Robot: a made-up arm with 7 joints. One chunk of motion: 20 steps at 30 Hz.
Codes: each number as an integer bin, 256 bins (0 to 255) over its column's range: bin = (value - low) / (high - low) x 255, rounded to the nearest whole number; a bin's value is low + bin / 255 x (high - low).
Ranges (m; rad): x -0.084..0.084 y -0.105..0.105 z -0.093..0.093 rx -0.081..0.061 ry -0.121..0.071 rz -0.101..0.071
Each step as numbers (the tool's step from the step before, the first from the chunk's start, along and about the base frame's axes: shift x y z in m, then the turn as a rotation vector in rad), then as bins.
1 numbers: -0.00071 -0.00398 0.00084 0.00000 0.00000 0.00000
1 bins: 126 123 129 145 161 150
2 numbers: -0.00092 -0.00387 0.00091 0.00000 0.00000 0.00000
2 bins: 126 123 129 145 161 150
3 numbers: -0.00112 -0.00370 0.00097 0.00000 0.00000 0.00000
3 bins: 126 123 129 145 161 150
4 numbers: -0.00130 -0.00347 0.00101 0.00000 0.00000 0.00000
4 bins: 126 123 129 145 161 150
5 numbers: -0.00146 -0.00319 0.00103 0.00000 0.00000 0.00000
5 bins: 125 124 129 145 161 150
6 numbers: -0.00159 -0.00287 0.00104 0.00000 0.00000 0.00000
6 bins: 125 124 129 145 161 150
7 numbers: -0.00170 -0.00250 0.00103 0.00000 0.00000 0.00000
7 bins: 125 124 129 145 161 150
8 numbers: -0.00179 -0.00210 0.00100 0.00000 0.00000 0.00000
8 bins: 125 125 129 145 161 150
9 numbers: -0.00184 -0.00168 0.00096 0.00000 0.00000 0.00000
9 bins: 125 125 129 145 161 150
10 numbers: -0.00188 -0.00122 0.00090 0.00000 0.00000 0.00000
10 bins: 125 126 129 145 161 150
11 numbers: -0.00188 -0.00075 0.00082 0.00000 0.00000 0.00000
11 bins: 125 127 129 145 161 150
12 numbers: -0.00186 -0.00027 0.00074 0.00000 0.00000 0.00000
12 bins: 125 127 129 145 161 150
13 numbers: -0.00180 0.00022 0.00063 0.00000 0.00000 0.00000
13 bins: 125 128 128 145 161 150
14 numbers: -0.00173 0.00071 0.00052 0.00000 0.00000 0.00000
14 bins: 125 128 128 145 161 150
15 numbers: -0.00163 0.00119 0.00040 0.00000 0.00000 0.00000
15 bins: 125 129 128 145 161 150
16 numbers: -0.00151 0.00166 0.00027 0.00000 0.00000 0.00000
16 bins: 125 130 128 145 161 150
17 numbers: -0.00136 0.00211 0.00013 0.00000 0.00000 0.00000
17 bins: 125 130 128 145 161 150
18 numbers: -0.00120 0.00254 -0.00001 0.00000 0.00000 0.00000
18 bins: 126 131 127 145 161 150
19 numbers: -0.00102 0.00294 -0.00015 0.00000 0.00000 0.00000
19 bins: 126 131 127 145 161 150
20 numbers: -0.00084 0.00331 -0.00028 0.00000 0.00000 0.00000
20 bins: 126 132 127 145 161 150
